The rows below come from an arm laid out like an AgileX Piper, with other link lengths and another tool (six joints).
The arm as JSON. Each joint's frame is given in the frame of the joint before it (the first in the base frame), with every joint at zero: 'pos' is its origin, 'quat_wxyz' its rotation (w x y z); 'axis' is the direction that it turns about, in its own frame. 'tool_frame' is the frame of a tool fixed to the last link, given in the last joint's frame.
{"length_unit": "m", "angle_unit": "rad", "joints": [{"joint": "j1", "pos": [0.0, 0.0, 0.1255], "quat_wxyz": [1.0, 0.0, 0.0, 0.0], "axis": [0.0, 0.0, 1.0]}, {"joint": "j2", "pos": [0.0, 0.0, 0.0], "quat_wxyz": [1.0, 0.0, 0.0, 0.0], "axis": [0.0, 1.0, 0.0]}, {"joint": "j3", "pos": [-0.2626, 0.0, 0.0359], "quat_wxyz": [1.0, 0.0, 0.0, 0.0], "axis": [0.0, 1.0, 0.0]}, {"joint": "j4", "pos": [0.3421, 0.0, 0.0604], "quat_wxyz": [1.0, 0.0, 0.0, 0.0], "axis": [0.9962, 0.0, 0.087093]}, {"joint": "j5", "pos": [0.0, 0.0, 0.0], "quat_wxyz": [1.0, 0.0, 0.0, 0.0], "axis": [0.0, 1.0, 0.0]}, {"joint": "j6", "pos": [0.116, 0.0, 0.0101], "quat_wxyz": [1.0, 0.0, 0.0, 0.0], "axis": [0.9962, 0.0, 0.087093]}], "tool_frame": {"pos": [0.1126, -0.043, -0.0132], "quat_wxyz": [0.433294, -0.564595, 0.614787, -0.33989]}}
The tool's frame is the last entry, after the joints.
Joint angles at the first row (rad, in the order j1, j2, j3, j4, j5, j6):
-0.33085 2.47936 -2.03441 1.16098 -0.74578 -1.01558
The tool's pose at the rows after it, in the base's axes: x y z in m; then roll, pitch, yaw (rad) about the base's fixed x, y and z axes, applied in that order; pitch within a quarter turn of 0, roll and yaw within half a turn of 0:
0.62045, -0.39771, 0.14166, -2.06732, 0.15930, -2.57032
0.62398, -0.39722, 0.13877, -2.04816, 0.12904, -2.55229
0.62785, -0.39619, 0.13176, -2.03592, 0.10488, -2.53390
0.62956, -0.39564, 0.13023, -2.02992, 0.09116, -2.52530
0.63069, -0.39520, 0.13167, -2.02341, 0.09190, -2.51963
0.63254, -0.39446, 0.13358, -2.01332, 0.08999, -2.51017
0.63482, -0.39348, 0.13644, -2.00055, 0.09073, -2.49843
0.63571, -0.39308, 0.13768, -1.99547, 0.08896, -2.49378
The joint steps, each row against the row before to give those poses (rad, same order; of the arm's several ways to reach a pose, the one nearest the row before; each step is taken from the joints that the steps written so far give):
0.00001 0.00195 0.00000 -0.01029 -0.00077 -0.00003
-0.00002 0.01544 -0.00059 -0.05033 -0.00350 0.01594
0.00001 0.01919 0.00003 -0.04765 -0.00183 0.02270
-0.00001 0.00622 -0.00002 -0.02025 0.00002 0.00505
0.00002 0.00003 -0.00004 -0.01200 -0.00002 0.00973
-0.00001 0.00079 0.00006 -0.02016 0.00001 0.01377
-0.00001 0.00003 -0.00002 -0.02417 0.00000 0.01911
0.00001 0.00000 -0.00003 -0.00971 0.00000 0.00565

